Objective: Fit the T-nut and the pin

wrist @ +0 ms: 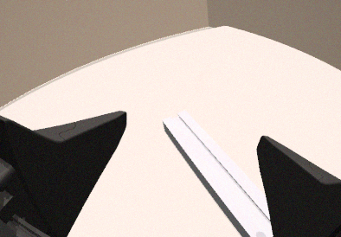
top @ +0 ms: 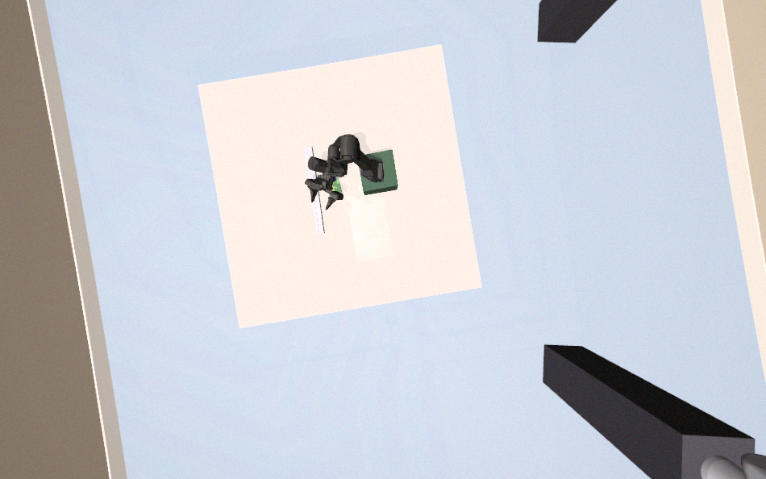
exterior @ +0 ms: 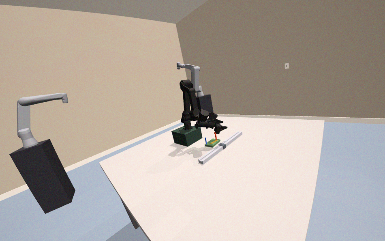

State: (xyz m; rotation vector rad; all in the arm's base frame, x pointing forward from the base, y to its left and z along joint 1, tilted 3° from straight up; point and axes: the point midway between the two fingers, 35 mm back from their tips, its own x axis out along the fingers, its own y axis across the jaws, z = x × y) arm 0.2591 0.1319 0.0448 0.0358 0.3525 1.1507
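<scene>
The brass T-nut lies 11 cm to the right of my gripper tip, 7 cm below it and 3 cm behind it. Round my gripper tip: aluminum rail: 11 cm to the right, 10 cm below, 6 cm ahead; then blue pin: 16 cm to the right, 9 cm below, 5 cm behind; then green tray: 13 cm to the right, 11 cm below, 5 cm behind.
</scene>
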